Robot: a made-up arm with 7 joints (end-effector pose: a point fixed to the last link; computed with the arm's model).
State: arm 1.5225 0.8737 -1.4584 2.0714 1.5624 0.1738 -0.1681
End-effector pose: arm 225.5 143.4 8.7 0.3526 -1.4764 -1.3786
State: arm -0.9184 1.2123 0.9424 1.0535 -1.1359 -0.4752 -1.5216
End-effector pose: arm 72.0 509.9 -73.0 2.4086 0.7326 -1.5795
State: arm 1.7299 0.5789 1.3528 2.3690 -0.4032 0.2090 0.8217
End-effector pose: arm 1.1 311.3 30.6 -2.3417 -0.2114 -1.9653
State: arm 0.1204 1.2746 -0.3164 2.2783 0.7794 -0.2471 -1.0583
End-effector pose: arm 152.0 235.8 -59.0 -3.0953 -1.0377 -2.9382
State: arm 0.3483 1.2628 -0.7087 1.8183 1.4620 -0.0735 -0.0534
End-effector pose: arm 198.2 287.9 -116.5 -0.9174 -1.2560 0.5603
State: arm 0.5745 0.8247 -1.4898 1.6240 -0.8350 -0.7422 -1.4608
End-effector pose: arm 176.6 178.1 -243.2 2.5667 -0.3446 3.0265
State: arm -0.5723 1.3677 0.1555 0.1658 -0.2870 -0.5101 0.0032
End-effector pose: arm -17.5 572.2 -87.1 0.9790 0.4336 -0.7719
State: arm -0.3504 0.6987 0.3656 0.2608 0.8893 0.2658 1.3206
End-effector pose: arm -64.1 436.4 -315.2 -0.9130 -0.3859 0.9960
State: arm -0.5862 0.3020 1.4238 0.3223 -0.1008 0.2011 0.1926
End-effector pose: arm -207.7 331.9 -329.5 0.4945 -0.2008 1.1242
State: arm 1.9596 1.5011 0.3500 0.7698 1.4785 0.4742 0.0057
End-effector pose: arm -68.6 529.0 112.6 -2.5011 0.3152 2.7791
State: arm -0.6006 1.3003 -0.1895 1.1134 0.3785 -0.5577 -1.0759
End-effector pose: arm 77.1 450.8 -197.8 1.9645 -0.5330 -1.2533
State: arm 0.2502 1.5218 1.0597 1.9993 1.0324 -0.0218 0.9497
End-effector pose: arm 48.6 308.5 167.4 1.7371 -0.0179 -2.6791
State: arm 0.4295 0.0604 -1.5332 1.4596 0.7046 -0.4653 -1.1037
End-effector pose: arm 120.0 -36.3 -244.2 -1.3244 -1.1576 1.0452
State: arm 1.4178 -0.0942 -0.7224 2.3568 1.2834 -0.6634 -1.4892
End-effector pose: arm 103.4 43.5 90.9 -2.2821 0.0020 1.1908
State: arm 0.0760 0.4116 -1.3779 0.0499 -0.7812 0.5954 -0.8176
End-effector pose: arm 32.6 311.3 -403.3 0.6040 0.9357 -2.2976
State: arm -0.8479 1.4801 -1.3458 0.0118 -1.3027 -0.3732 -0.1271
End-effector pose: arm -31.1 580.8 -28.1 -1.5105 -0.3578 -2.6939
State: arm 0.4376 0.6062 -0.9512 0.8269 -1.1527 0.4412 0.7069
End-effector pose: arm 235.8 259.9 -303.3 0.3215 0.7008 -1.6759
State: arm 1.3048 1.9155 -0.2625 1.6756 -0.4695 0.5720 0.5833
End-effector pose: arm 26.0 367.4 191.1 2.1912 -0.1421 -0.6394
